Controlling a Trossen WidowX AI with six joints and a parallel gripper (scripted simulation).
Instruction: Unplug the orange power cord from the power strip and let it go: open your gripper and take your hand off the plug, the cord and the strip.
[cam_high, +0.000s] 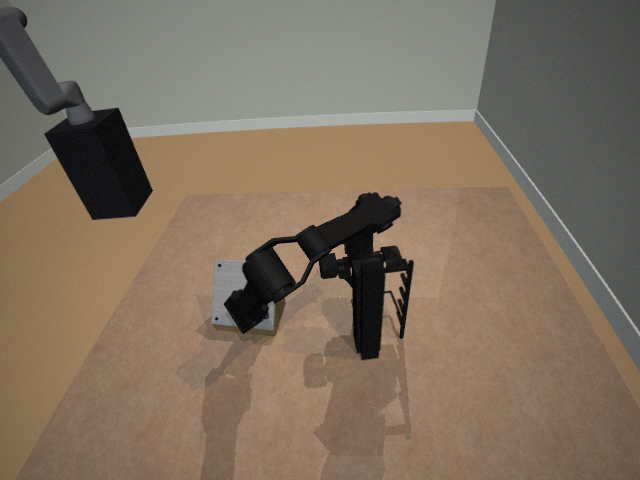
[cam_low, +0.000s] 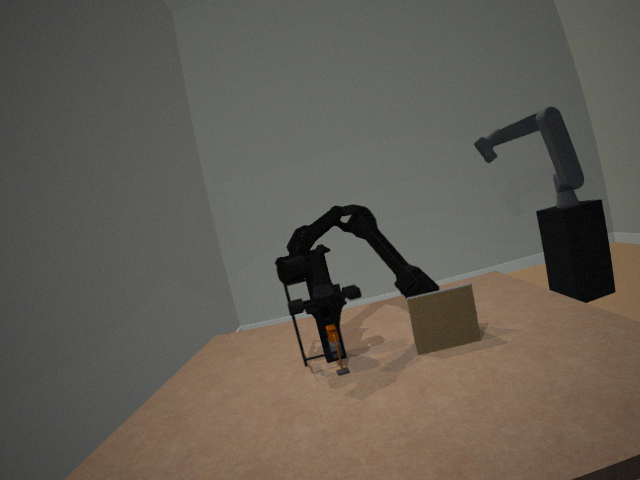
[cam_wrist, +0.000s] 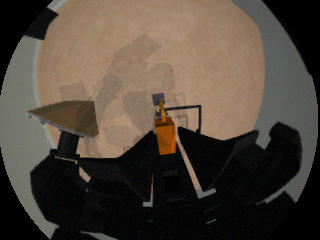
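My gripper tip is now 30 mm to the left of the orange plug and 10 mm short of it.
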